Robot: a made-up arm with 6 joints.
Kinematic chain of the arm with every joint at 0, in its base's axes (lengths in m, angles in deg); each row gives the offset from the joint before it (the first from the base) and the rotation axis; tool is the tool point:
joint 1: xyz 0 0 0.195 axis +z
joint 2: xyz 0 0 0 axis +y
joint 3: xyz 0 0 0.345 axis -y
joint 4: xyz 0 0 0 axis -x
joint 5: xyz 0.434 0 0 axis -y
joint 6: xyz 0 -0.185 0 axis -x
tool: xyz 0 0 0
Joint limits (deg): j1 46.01..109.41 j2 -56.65..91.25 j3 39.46..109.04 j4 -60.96..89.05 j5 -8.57..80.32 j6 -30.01..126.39
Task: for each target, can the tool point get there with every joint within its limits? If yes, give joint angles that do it. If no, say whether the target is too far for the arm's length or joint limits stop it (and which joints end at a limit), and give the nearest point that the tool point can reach.
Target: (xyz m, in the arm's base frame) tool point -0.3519 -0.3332 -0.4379
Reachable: no: joint limits stop it (at a limit: joint 1, joint 2, joint 3, joint 4) | nearest point -0.5218 -0.5449 0.3127 | short by 0.798 m
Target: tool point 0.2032 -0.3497 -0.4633
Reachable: no: joint limits stop it (at a limit: joint 1, joint 2, joint 3, joint 4) | nearest point 0.4023 0.2875 -0.2536 | short by 0.700 m
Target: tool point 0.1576 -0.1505 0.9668
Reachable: yes | joints 81.91 -10.32 81.25 16.70 11.08 96.44
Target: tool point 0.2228 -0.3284 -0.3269
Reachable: no: joint limits stop it (at a limit: joint 1, joint 2, joint 3) | nearest point 0.4072 0.2857 -0.2519 | short by 0.646 m
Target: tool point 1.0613 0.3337 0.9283
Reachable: no: too far | nearest point 0.5658 0.3198 0.6626 | short by 0.562 m
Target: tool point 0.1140 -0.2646 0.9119
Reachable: yes | joints 74.87 -35.40 64.10 -14.54 38.87 -15.89
